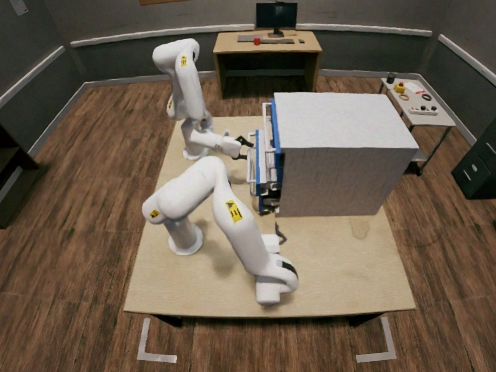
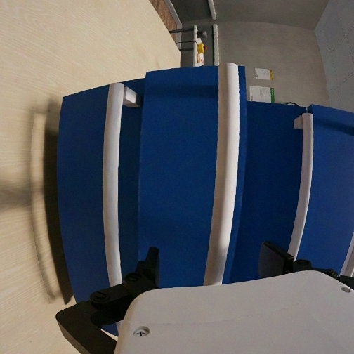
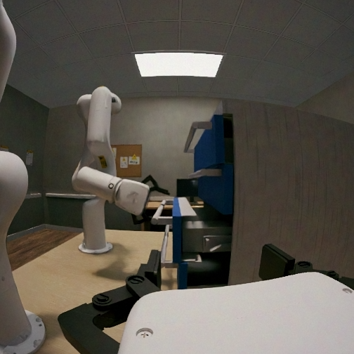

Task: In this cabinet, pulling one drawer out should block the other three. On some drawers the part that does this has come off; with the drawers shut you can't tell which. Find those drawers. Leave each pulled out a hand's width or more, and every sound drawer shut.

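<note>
The grey cabinet (image 1: pixel 345 120) (image 3: pixel 290 200) has four blue drawers. The third drawer from the top (image 1: pixel 258 160) (image 2: pixel 180 165) (image 3: pixel 177 240) stands well out. The bottom drawer (image 2: pixel 82 190) (image 3: pixel 182 276) is also out, slightly less far. The second drawer (image 2: pixel 270 175) (image 3: pixel 217 192) sits close to the cabinet front. The top drawer (image 2: pixel 332 185) (image 3: pixel 209 145) stands slightly proud, a dark gap behind it. My left gripper (image 1: pixel 248 151) (image 2: pixel 211 262) (image 3: pixel 165 207) is open, its fingers either side of the third drawer's handle (image 2: pixel 227 175). My right gripper (image 1: pixel 280 233) (image 3: pixel 213 264) is open and empty beside the cabinet's near side.
The cabinet stands on a wooden table (image 1: pixel 330 280) (image 2: pixel 90 45). Both arm bases stand on the table in front of the drawers. A desk (image 1: pixel 300 42) with a monitor (image 1: pixel 276 16) is at the back, and a side cart (image 1: pixel 440 120) stands beyond the cabinet.
</note>
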